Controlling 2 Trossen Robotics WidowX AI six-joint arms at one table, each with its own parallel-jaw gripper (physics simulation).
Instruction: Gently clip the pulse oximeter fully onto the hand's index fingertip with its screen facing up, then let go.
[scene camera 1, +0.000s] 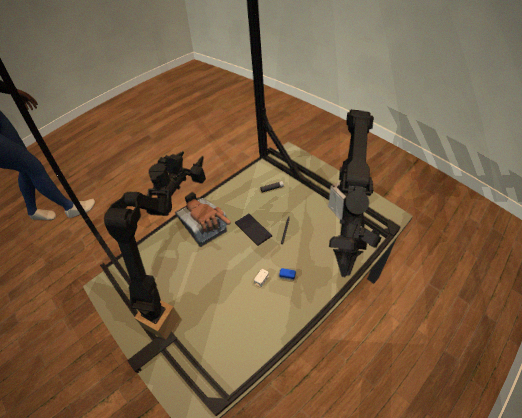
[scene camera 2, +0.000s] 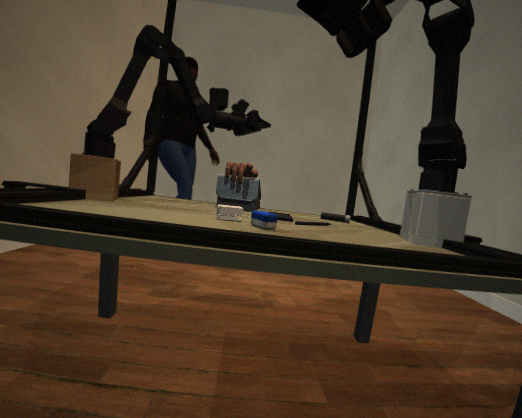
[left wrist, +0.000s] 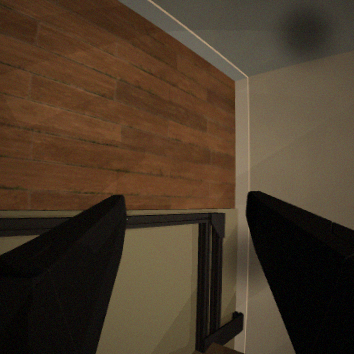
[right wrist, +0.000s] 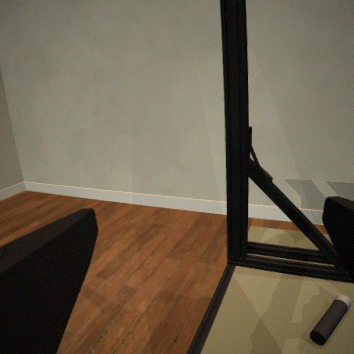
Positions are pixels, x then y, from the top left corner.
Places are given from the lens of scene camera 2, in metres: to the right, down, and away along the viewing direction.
my right gripper (scene camera 2: 265, 127): 0.02, -0.32, 0.93
grey pad (scene camera 2: 247, 191): -0.04, -0.06, 0.80
